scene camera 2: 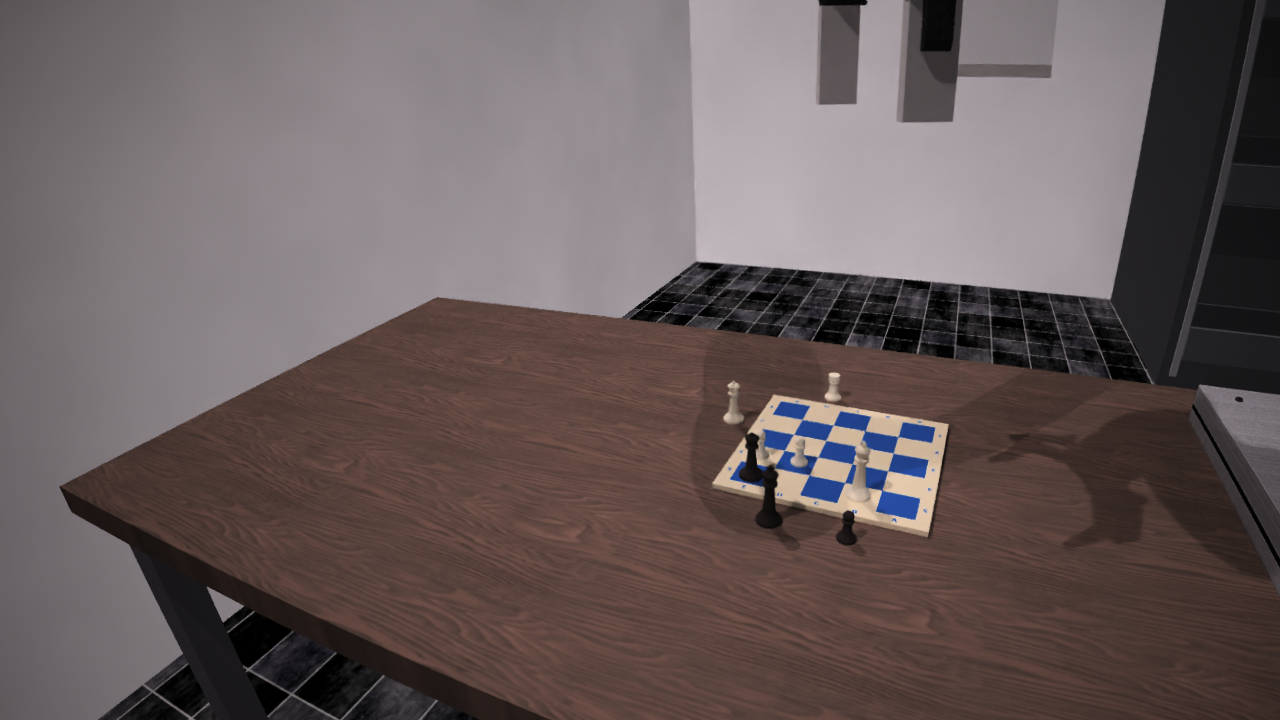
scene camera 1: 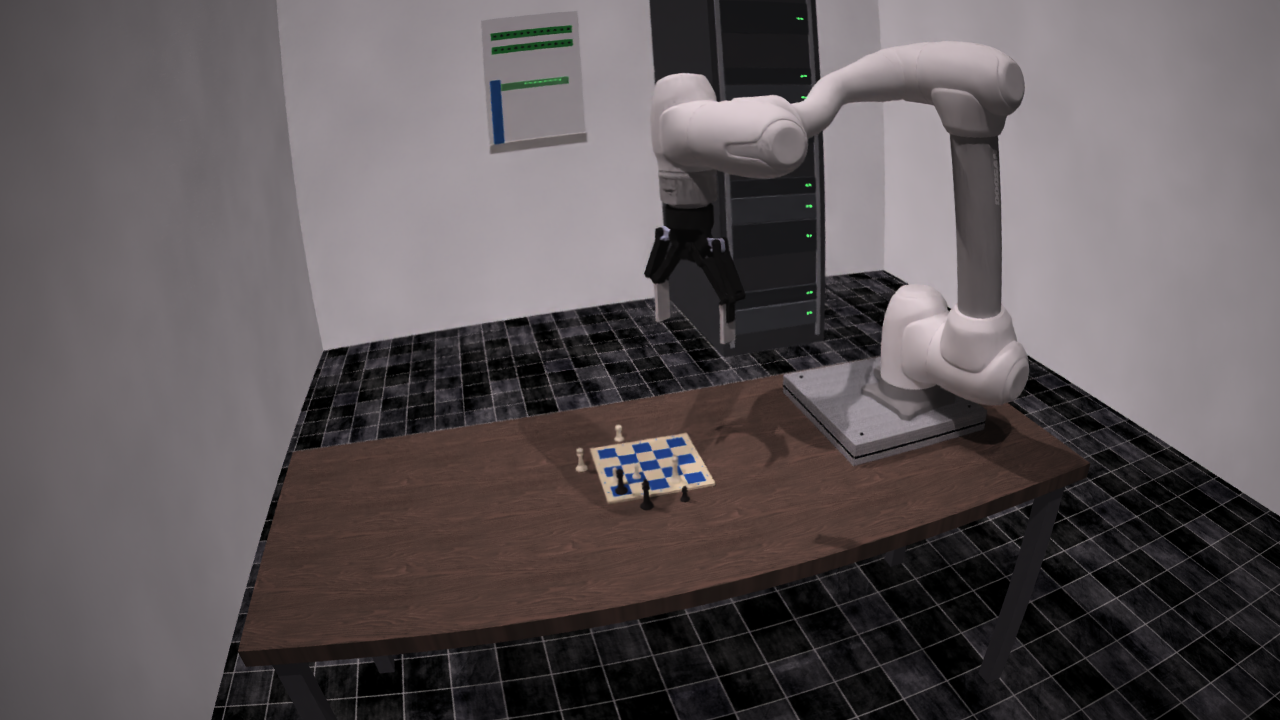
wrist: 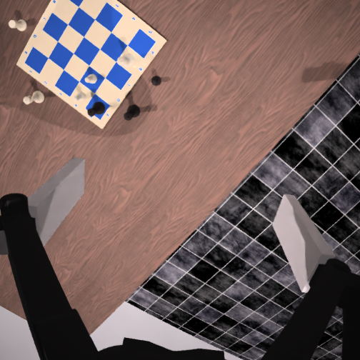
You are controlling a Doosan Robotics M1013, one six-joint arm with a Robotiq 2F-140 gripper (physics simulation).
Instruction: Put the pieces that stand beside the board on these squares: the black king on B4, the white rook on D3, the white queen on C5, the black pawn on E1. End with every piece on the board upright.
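Places are measured from the arm's base along level axes (x right, y ahead, z up), in metres.
Pixels of known places: gripper, fingertip midpoint: (scene camera 2: 873,111) (scene camera 1: 694,329); arm's base, link origin: (scene camera 1: 908,397).
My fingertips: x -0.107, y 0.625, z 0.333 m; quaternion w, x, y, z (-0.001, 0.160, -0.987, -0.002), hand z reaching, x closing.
Observation:
Ahead of a thing's pixels: the offset from my fingertips to its top centre. "spot": to the spot under its first point.
The gripper (scene camera 1: 694,331) (scene camera 2: 882,111) (wrist: 182,200) is open and empty, high above the table and off the board's far side. The checkered board {spot: dx +0.099, dy -0.063, dz -0.381 m} (scene camera 1: 704,486) (scene camera 2: 930,522) (wrist: 161,40) lies flat. Standing upright beside it are the black king {dx +0.094, dy +0.065, dz -0.321 m} (scene camera 1: 646,495) (scene camera 2: 768,501) (wrist: 132,111) and black pawn {dx +0.080, dy -0.010, dz -0.352 m} (scene camera 1: 684,493) (scene camera 2: 846,528) (wrist: 156,80) off the near edge, the white queen {dx +0.288, dy +0.131, dz -0.331 m} (scene camera 1: 580,460) (scene camera 2: 733,404) (wrist: 37,97) off the left edge, and the white rook {dx +0.368, dy +0.012, dz -0.351 m} (scene camera 1: 618,433) (scene camera 2: 833,387) (wrist: 20,25) off the far edge.
On the board stand a black piece {dx +0.160, dy +0.092, dz -0.325 m} (scene camera 1: 620,482) (scene camera 2: 750,459) (wrist: 96,108) in the near left corner, a tall white piece {dx +0.144, dy -0.019, dz -0.315 m} (scene camera 1: 675,471) (scene camera 2: 860,474) (wrist: 126,59) by the near edge, and two smaller white pieces. The robot's base plate (scene camera 1: 859,437) is at the right.

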